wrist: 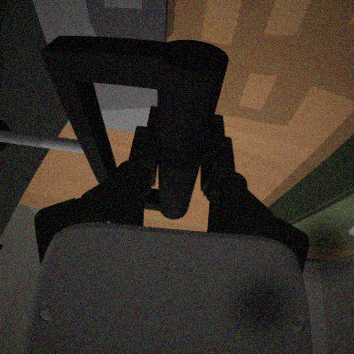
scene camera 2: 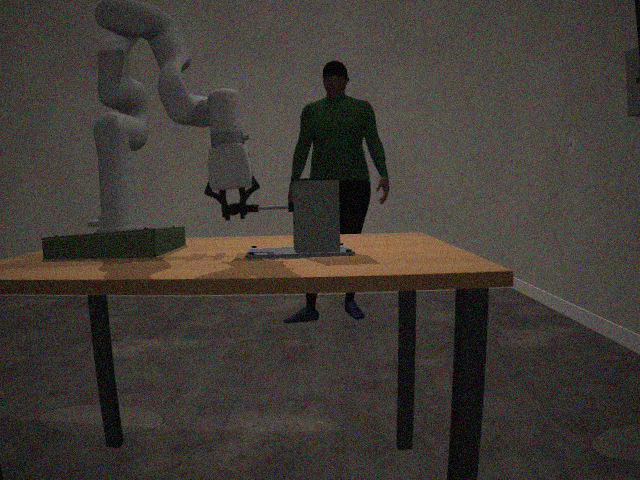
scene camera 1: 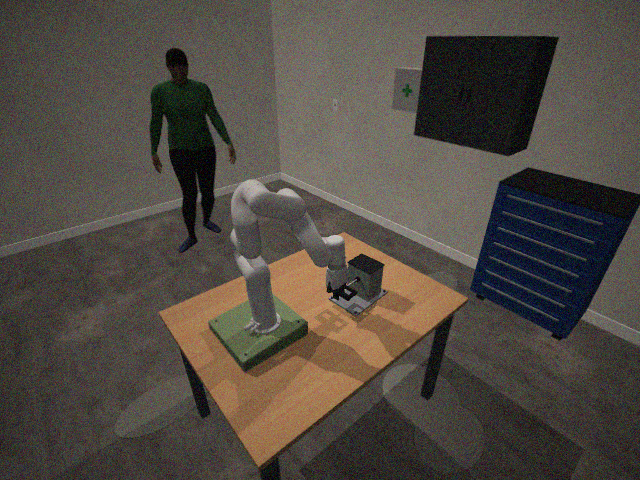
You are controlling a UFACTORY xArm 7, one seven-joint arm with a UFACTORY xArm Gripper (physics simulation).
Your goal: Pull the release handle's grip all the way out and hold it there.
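Observation:
The release handle is a black D-shaped loop with a thick round grip point(wrist: 187, 95) point(scene camera 2: 235, 208). In scene camera 1 the handle point(scene camera 1: 352, 296) is small and dark. A thin metal rod point(scene camera 1: 352, 282) point(scene camera 2: 273, 207) point(wrist: 40, 141) joins it to a grey housing point(scene camera 1: 370, 280) point(scene camera 2: 316, 217) point(wrist: 20, 75), and a long stretch of rod shows between them. My gripper point(scene camera 1: 338, 295) point(scene camera 2: 234, 210) point(wrist: 183, 126) is shut on the grip, one finger on each side, above the table. The grip's lower end sticks out between the fingers. Whether the rod is at its stop cannot be seen.
The housing stands on a grey base plate point(scene camera 1: 356, 310) point(scene camera 2: 268, 252) on the wooden table point(scene camera 1: 310, 397) point(scene camera 2: 413, 268). The arm's green base block point(scene camera 1: 232, 330) point(scene camera 2: 103, 245) is on the same table. A person in green point(scene camera 1: 188, 116) point(scene camera 2: 338, 139) stands beyond the table. A blue drawer cabinet point(scene camera 1: 547, 253) stands by the wall.

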